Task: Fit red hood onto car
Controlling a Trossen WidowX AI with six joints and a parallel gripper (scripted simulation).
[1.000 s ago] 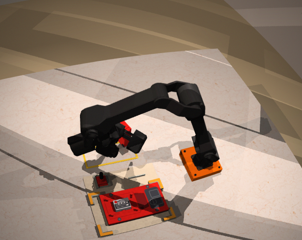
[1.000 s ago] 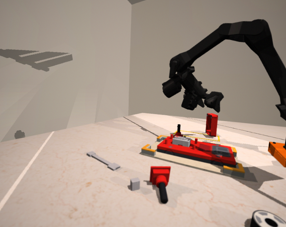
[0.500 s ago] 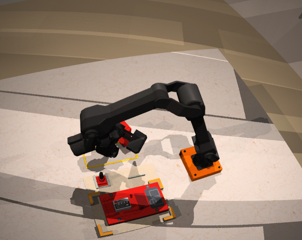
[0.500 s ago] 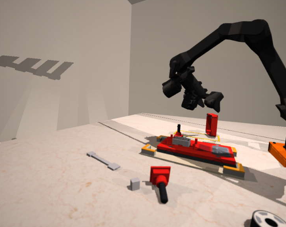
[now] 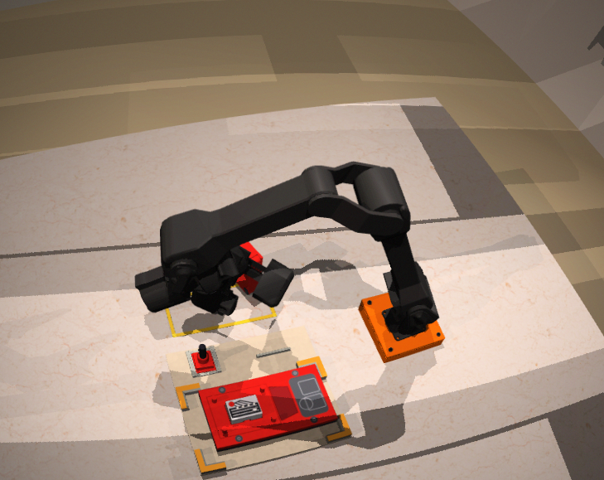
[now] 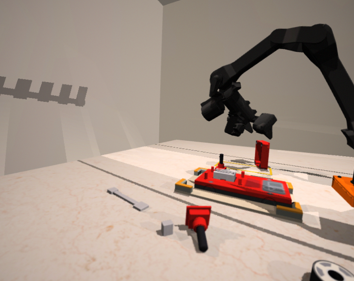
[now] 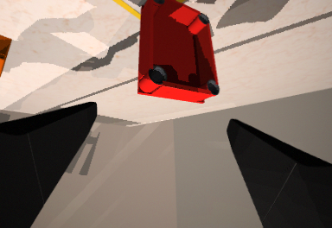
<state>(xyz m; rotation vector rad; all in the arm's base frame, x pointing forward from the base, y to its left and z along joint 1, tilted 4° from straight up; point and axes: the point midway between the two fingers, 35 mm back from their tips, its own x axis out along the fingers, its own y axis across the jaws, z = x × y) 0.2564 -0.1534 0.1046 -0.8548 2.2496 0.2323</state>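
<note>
My gripper tip is now 70 mm above the red hood, 30 mm to the left of it and 10 mm past it. Also, from my gripper tip: grey bar (390 mm to the left, 260 mm ahead, 120 mm below); then grey engine block (230 mm to the left, 100 mm below, 90 mm ahead); then jig (220 mm to the left, 110 mm below, 60 mm ahead).
</note>
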